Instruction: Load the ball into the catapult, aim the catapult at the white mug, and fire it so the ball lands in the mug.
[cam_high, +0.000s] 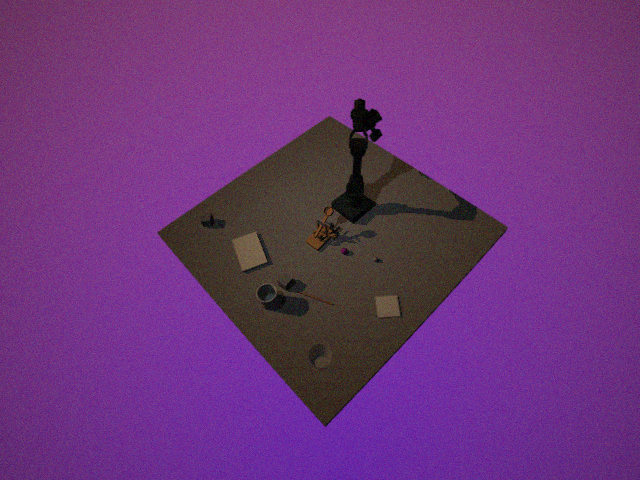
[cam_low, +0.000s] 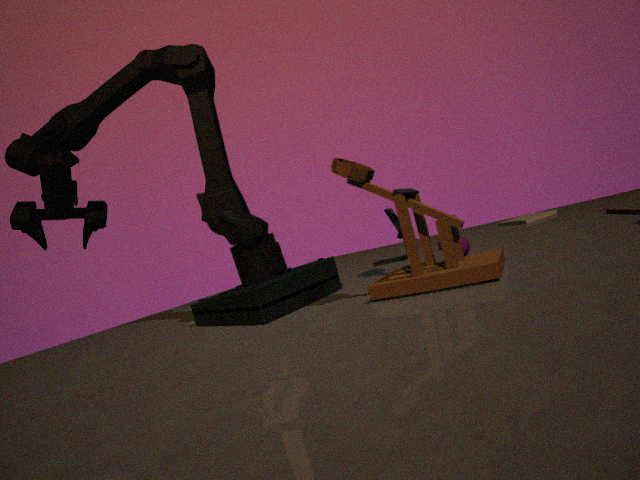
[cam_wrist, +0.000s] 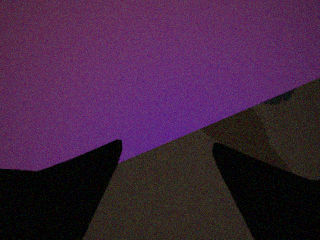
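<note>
The orange wooden catapult lies 640 mm ahead of my gripper tip, 90 mm to the left of it and 120 mm below it. From my gripper tip the other things lie so: ball 680 mm ahead, 220 mm to the left, 170 mm below; then flat box 930 mm ahead, 170 mm to the right, 180 mm below; then pale square tile 810 mm ahead, 540 mm to the left, 190 mm below.
</note>
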